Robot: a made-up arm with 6 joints.
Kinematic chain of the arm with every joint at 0, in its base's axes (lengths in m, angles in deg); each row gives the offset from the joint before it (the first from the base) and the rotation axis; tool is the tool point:
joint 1: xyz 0 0 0.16 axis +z
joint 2: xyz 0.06 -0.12 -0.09 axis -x
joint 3: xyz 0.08 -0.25 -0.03 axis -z
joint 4: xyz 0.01 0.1 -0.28 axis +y
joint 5: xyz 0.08 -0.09 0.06 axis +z
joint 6: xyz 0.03 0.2 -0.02 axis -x
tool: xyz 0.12 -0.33 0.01
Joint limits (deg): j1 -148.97..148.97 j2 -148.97..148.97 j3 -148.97..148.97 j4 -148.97..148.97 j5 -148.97..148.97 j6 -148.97..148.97
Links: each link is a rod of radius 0.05 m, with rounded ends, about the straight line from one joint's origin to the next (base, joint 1, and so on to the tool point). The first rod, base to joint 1, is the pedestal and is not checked.
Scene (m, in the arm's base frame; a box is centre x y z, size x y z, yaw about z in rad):
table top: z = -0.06
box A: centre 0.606 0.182 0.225 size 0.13 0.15 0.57 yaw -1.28
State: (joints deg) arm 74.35 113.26 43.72 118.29 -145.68 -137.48
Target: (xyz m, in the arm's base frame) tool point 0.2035 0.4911 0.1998
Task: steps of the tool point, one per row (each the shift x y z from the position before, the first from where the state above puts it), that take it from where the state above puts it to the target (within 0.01 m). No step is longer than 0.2 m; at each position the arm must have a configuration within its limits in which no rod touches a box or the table.
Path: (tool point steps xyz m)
1: 0.0766 0.0713 0.0577
2: 0.0230 0.0860 0.0650
3: -0.0314 0.0674 0.0578
4: -0.0648 0.0218 0.0354
5: -0.0634 -0.0324 0.0013
6: 0.1344 0.1175 -0.0239
7: 0.1011 0.1457 -0.0715
8: 0.0444 0.1553 -0.1122
9: -0.0240 0.1395 -0.1364
10: -0.0878 0.0988 -0.1388
11: -0.1313 0.0408 -0.1193

